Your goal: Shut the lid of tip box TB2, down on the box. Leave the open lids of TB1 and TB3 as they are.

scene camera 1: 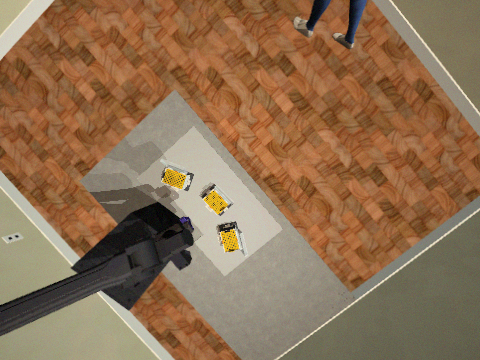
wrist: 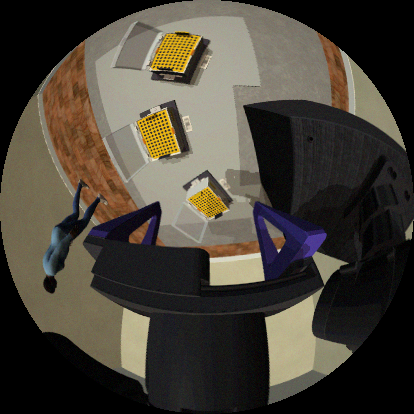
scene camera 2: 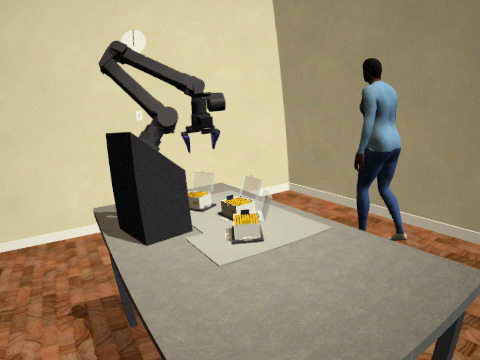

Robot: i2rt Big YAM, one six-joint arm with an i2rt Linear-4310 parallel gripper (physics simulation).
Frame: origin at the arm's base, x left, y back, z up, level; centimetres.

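Seen in the pictures: gripper, fingertip midpoint: (scene camera 1: 179,224) (wrist: 206,206) (scene camera 2: 201,151); arm's base at its link origin: (wrist: 378,201) (scene camera 2: 144,148).
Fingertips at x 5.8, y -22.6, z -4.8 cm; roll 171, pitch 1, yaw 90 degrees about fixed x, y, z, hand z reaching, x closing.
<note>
Offsets run from my fingertips to a thing's top centre. "spot": to the spot under its first point. Level surfaces: height alone.
Three tip boxes with yellow racks stand on the pale mat, their clear lids open; their labels are too small to read surely. One box @[dx +20.7, dy +0.2, dz -20.3 cm] (scene camera 1: 175,178) (scene camera 2: 200,200) (wrist: 209,202) is at the far end, with its lid @[spot: dx +25.1, dy -5.7, dz -17.5 cm] (scene camera 2: 203,181) (wrist: 191,223) raised. The middle box @[dx -2.0, dy -12.1, dz -20.3 cm] (scene camera 1: 216,201) (scene camera 2: 237,207) (wrist: 159,134) has its lid (scene camera 2: 251,186) (wrist: 127,152) raised. The third box @[dx -24.0, dy -7.0, dz -20.3 cm] (scene camera 1: 230,240) (scene camera 2: 247,228) (wrist: 176,53) has its lid @[dx -26.2, dy -13.3, dz -12.4 cm] (scene camera 2: 267,204) (wrist: 137,47) raised. My gripper (scene camera 2: 201,150) (wrist: 206,206) is open and empty, pointing down high above the table, apart from all boxes.
The black arm base (scene camera 2: 150,195) (wrist: 270,155) stands beside the pale mat @[dz -27.7 cm] (scene camera 1: 262,227) (scene camera 2: 220,257) (wrist: 215,37) on the grey table @[dz -28.0 cm] (scene camera 1: 280,300) (scene camera 2: 300,300). A person (scene camera 2: 382,120) (wrist: 62,240) stands on the wooden floor beyond the table.
</note>
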